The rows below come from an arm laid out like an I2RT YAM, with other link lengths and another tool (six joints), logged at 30 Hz.
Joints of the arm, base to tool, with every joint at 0 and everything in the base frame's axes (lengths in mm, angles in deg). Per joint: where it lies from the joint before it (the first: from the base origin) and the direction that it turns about. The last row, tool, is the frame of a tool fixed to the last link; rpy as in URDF.
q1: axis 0 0 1 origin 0 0 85.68
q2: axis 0 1 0 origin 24.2 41.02 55.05
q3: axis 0 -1 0 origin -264 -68.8 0
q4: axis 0 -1 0 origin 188.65 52.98 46.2
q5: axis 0 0 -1 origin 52.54 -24.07 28.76
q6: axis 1 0 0 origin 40.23 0 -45.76
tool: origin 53 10 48 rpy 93.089 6.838 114.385
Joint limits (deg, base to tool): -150..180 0..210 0..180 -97..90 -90..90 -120..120
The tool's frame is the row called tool.
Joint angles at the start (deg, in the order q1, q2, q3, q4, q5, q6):
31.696 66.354 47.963 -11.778 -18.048 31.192
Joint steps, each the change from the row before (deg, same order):
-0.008 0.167 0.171 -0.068 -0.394 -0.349
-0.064 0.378 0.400 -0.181 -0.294 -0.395
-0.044 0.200 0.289 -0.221 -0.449 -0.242
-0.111 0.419 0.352 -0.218 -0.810 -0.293
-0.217 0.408 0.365 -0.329 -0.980 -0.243
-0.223 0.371 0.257 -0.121 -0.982 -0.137
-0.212 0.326 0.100 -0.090 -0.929 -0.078
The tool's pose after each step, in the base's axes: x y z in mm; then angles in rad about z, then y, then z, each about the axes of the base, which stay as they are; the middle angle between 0 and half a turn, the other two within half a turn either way. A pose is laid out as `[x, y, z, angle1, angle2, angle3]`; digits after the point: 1 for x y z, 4 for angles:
[207.7, 146.3, 319.0, 2.2916, 1.8084, 1.2796]
[208.6, 147.5, 319.6, 2.2897, 1.8109, 1.2857]
[208.8, 148.4, 320.1, 2.2907, 1.8112, 1.2940]
[209.3, 150.0, 320.1, 2.2953, 1.8115, 1.3077]
[209.9, 151.3, 320.0, 2.3029, 1.8114, 1.3225]
[210.6, 152.5, 319.9, 2.3103, 1.8087, 1.3361]
[211.0, 153.4, 319.2, 2.3193, 1.8068, 1.3490]

